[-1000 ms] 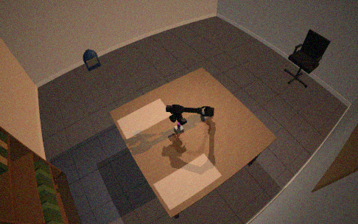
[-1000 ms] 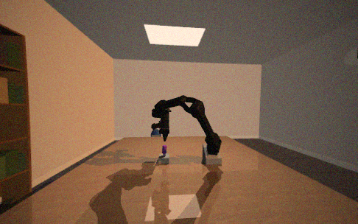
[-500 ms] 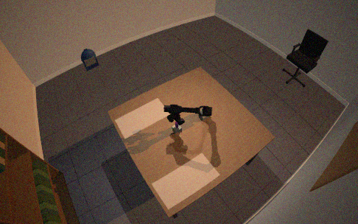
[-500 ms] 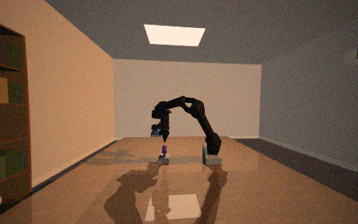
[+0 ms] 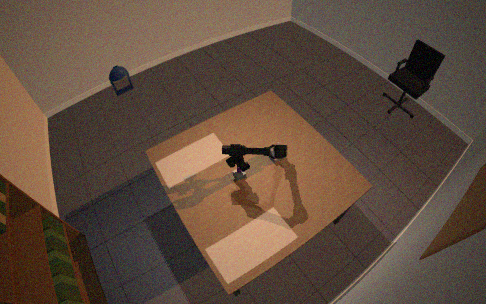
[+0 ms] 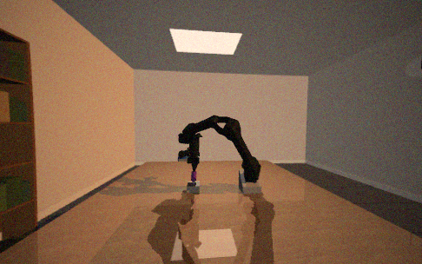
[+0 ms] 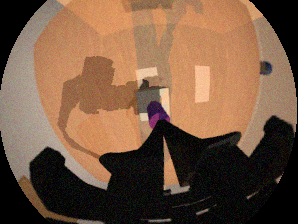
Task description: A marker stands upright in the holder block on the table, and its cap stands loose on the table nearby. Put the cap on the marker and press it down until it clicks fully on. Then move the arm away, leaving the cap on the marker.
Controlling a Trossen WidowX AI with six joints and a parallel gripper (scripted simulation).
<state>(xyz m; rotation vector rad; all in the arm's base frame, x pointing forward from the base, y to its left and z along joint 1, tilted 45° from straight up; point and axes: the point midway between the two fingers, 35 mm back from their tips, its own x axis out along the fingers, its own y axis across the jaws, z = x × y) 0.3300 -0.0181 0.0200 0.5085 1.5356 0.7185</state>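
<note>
Now: the purple cap 30 mm below my gripper tip. From my gripper tip the other things lie so: holder block (90 mm below, 10 mm to the left); then purple marker (30 mm below, 10 mm to the left).
</note>
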